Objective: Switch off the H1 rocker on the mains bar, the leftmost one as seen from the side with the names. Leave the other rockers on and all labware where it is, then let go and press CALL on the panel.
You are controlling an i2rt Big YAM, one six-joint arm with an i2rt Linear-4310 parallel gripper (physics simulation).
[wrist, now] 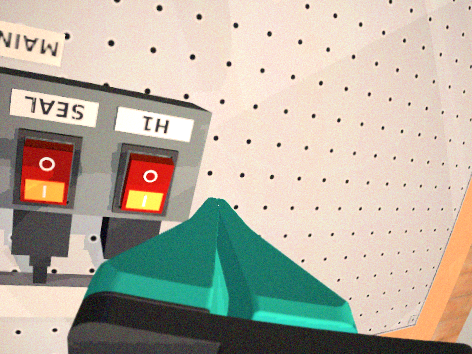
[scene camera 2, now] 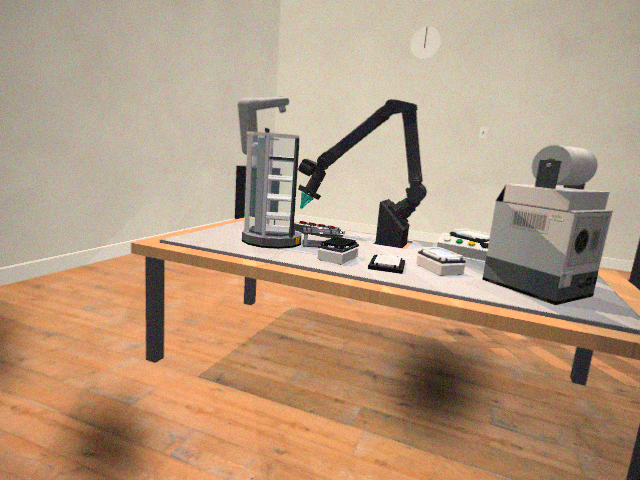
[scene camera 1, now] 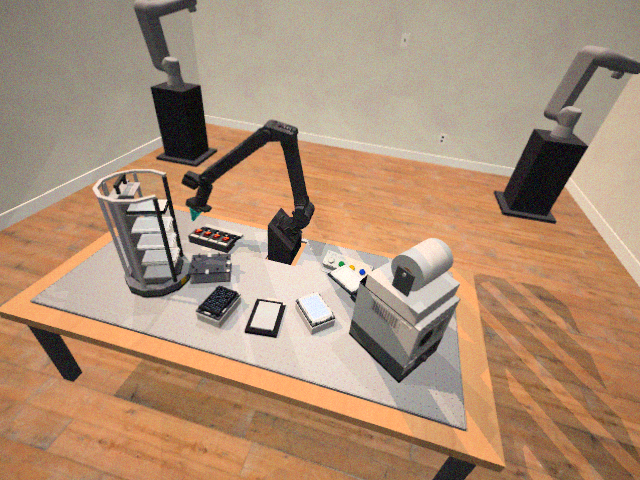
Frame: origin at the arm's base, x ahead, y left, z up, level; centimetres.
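Seen in the pictures: gripper, between the fingertips: (wrist: 213,212) (scene camera 2: 300,208) (scene camera 1: 192,220); arm's base, origin of its link: (scene camera 2: 396,214) (scene camera 1: 287,229).
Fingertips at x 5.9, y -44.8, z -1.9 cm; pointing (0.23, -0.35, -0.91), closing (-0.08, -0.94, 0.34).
Note:
Pixels of each thing's middle, then the offset from my fingertips to it. "*": a spot on its surface instead.
- SEAL rocker, a spot on its surface: (wrist: 46,171) * dx -0.5, dy +6.2, dz -6.2 cm
- panel, middle of its body: (scene camera 2: 466,247) (scene camera 1: 347,267) dx +1.1, dy +76.2, dz -7.1 cm
- tall plate carousel, a spot on its surface: (scene camera 2: 268,240) (scene camera 1: 150,291) * dx +39.3, dy +3.2, dz -8.2 cm
- grey block, middle of its body: (scene camera 2: 322,235) (scene camera 1: 211,266) dx +19.6, dy +18.6, dz -7.5 cm
- black-topped rack, middle of its body: (scene camera 2: 339,242) (scene camera 1: 218,300) dx +38.2, dy +31.8, dz -5.1 cm
- framed plate, middle of its body: (scene camera 2: 387,260) (scene camera 1: 266,315) dx +36.5, dy +50.1, dz -9.4 cm
- large machine, middle of its body: (scene camera 1: 405,300) (scene camera 2: 548,219) dx +33.2, dy +98.7, dz +11.5 cm
The mains bar (scene camera 1: 231,246) (wrist: 192,175) lies at the back left of the table. Its H1 rocker (scene camera 1: 199,230) (wrist: 148,182) is red with a yellow I part. The SEAL rocker (wrist: 46,171) beside it has the same tilt. My gripper (scene camera 1: 194,218) (scene camera 2: 302,207) (wrist: 213,212) is shut and empty, with its teal fingertips pointing down above the H1 end of the bar, apart from it. In the wrist view the tip appears below and to the right of H1. The panel (scene camera 1: 347,260) (scene camera 2: 450,247) has white, green, yellow and blue buttons; its lettering is not readable.
A tall plate carousel (scene camera 1: 155,289) (scene camera 2: 268,240) stands left of the bar. A grey block (scene camera 1: 210,272) sits in front of the bar. A black-topped rack (scene camera 1: 219,301), a framed plate (scene camera 1: 266,315) and another plate (scene camera 1: 315,308) lie nearer the front. A large machine (scene camera 1: 382,330) (scene camera 2: 537,248) stands right.

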